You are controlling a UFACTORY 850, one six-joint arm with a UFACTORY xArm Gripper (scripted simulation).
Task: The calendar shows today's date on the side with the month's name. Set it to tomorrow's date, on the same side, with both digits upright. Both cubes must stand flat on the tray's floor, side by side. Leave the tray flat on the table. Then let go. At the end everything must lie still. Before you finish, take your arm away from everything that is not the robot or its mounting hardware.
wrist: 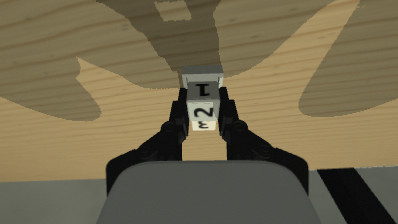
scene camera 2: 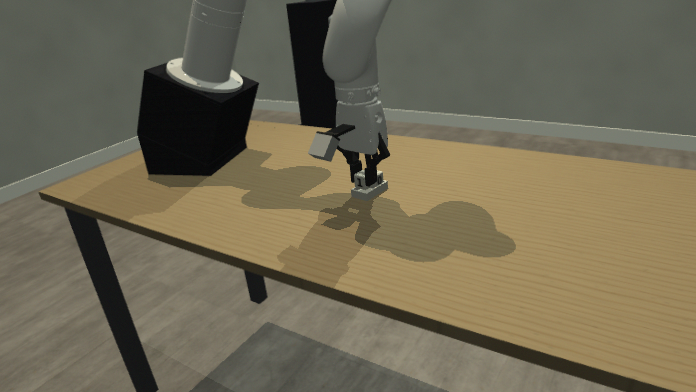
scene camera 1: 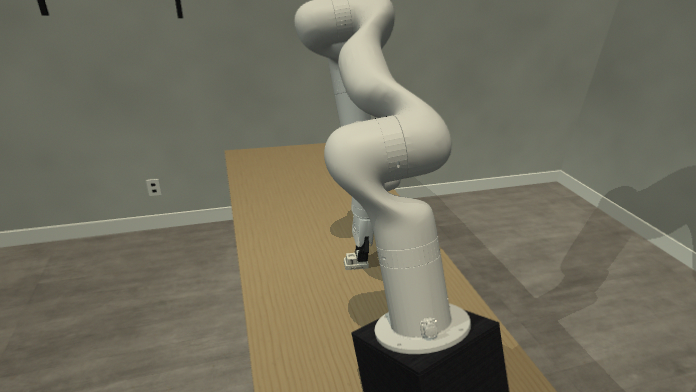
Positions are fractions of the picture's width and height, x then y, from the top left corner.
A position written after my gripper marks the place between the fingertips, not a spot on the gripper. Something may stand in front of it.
Observation:
In view: my gripper (scene camera 2: 0.52,0.47) and a small calendar tray (wrist: 0.50,0.33).
My gripper shows as well in the wrist view (wrist: 0.51,0.44).

